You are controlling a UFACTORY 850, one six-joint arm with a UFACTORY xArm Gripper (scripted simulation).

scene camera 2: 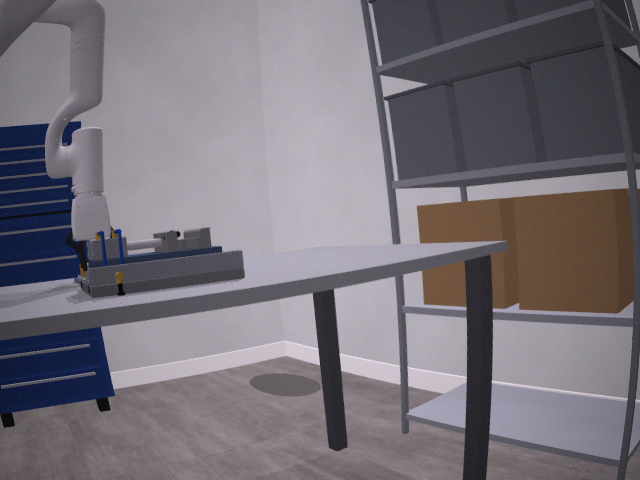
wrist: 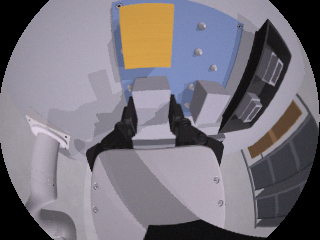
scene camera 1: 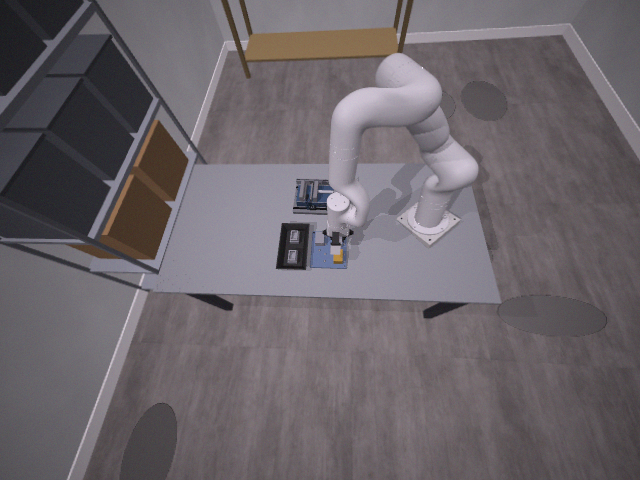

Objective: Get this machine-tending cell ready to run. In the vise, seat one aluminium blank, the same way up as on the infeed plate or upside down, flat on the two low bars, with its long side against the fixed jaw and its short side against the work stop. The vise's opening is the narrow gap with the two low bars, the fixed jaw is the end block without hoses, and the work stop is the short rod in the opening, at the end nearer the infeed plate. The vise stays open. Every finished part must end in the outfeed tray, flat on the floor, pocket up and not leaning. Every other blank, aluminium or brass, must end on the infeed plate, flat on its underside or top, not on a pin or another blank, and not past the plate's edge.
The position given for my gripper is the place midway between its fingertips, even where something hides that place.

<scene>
In view: my gripper [scene camera 2: 94,269], an aluminium blank [wrist: 151,95], a brass blank [wrist: 146,40] and an aluminium blank [wrist: 209,98].
My gripper is seen too in the wrist view [wrist: 152,103].
</scene>
